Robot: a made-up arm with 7 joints. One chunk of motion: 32 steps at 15 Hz.
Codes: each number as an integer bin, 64 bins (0 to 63) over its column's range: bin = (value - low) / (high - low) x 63, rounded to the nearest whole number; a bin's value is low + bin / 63 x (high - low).
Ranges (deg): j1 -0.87..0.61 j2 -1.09..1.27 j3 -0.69..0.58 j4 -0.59..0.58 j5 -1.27..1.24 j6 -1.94..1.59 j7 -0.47..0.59
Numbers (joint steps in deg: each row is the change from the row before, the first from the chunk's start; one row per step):
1: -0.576 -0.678 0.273 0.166 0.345 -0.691 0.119
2: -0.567 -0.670 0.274 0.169 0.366 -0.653 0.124
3: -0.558 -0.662 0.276 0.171 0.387 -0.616 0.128
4: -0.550 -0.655 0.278 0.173 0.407 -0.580 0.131
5: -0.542 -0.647 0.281 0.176 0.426 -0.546 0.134
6: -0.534 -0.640 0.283 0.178 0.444 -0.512 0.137
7: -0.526 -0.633 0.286 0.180 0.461 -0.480 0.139
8: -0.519 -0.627 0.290 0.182 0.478 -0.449 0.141
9: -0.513 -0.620 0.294 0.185 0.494 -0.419 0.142
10: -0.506 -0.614 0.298 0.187 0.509 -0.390 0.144
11: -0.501 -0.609 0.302 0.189 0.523 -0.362 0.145
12: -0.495 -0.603 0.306 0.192 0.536 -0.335 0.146
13: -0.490 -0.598 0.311 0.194 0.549 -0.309 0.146
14: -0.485 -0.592 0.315 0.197 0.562 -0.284 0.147
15: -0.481 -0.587 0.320 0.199 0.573 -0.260 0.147
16: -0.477 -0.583 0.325 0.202 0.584 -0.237 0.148
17: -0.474 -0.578 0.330 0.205 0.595 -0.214 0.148
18: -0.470 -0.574 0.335 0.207 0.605 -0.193 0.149
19: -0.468 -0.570 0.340 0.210 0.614 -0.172 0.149
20: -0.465 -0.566 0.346 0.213 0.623 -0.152 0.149
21: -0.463 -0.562 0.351 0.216 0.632 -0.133 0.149
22: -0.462 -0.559 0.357 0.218 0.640 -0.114 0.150
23: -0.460 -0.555 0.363 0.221 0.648 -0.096 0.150
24: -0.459 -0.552 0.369 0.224 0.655 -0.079 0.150
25: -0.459 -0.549 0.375 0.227 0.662 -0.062 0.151
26: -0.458 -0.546 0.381 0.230 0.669 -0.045 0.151
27: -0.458 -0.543 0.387 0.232 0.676 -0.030 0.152
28: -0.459 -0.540 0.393 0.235 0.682 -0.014 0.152
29: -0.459 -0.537 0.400 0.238 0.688 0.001 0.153
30: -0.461 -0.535 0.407 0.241 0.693 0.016 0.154
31: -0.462 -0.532 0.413 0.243 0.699 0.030 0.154
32: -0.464 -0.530 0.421 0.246 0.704 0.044 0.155
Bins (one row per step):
1: 13 11 48 41 41 22 35
2: 13 11 48 41 41 23 35
3: 13 11 48 41 42 24 36
4: 14 12 48 41 42 24 36
5: 14 12 48 41 43 25 36
6: 14 12 48 41 43 25 36
7: 15 12 48 41 43 26 36
8: 15 12 49 42 44 27 36
9: 15 13 49 42 44 27 36
10: 15 13 49 42 45 28 36
11: 16 13 49 42 45 28 37
12: 16 13 49 42 45 29 37
13: 16 13 50 42 46 29 37
14: 16 13 50 42 46 30 37
15: 17 13 50 42 46 30 37
16: 17 14 50 43 47 30 37
17: 17 14 51 43 47 31 37
18: 17 14 51 43 47 31 37
19: 17 14 51 43 47 32 37
20: 17 14 51 43 48 32 37
21: 17 14 52 43 48 32 37
22: 17 14 52 44 48 33 37
23: 17 14 52 44 48 33 37
24: 17 14 53 44 48 33 37
25: 17 14 53 44 48 34 37
26: 18 15 53 44 49 34 37
27: 18 15 53 44 49 34 37
28: 17 15 54 44 49 34 37
29: 17 15 54 45 49 35 37
30: 17 15 54 45 49 35 37
31: 17 15 55 45 49 35 37
32: 17 15 55 45 50 35 37

